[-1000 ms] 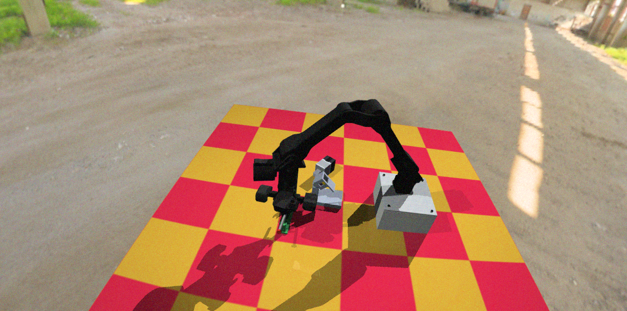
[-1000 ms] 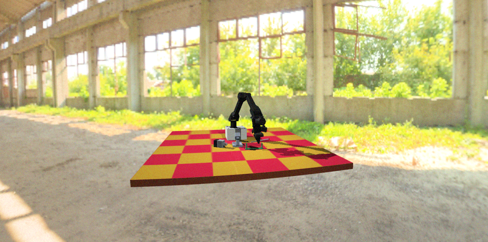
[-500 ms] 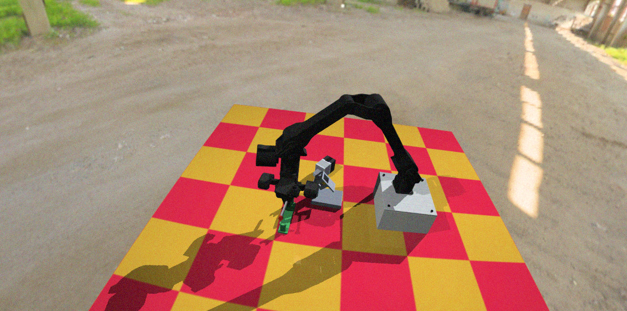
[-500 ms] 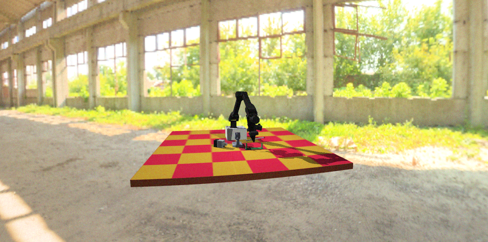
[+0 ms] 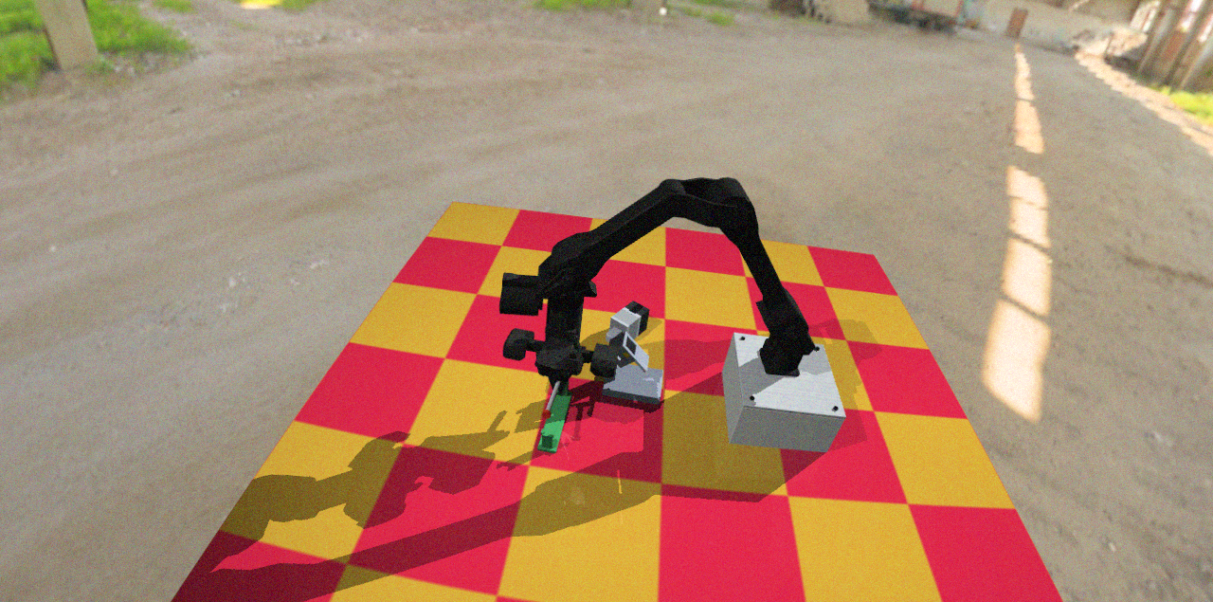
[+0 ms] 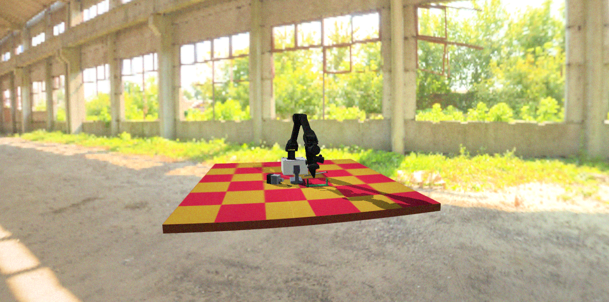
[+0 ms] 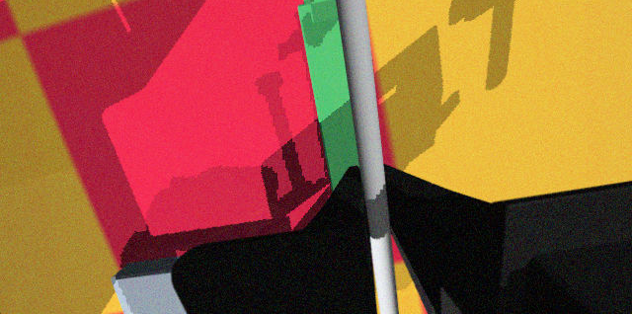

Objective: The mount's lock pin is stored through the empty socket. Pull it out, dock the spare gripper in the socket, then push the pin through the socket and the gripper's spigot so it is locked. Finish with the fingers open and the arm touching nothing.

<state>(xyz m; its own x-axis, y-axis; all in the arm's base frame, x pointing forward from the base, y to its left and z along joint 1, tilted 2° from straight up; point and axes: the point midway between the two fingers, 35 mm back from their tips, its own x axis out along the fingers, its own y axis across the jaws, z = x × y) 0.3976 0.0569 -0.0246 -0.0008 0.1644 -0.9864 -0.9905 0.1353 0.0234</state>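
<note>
The green cradle lies 20 mm to the left of my gripper tip and 30 mm below it. The rest, counted from my gripper tip: spare gripper 120 mm behind, 220 mm to the right, 30 mm below; grey mount 120 mm behind, 80 mm to the right.
</note>
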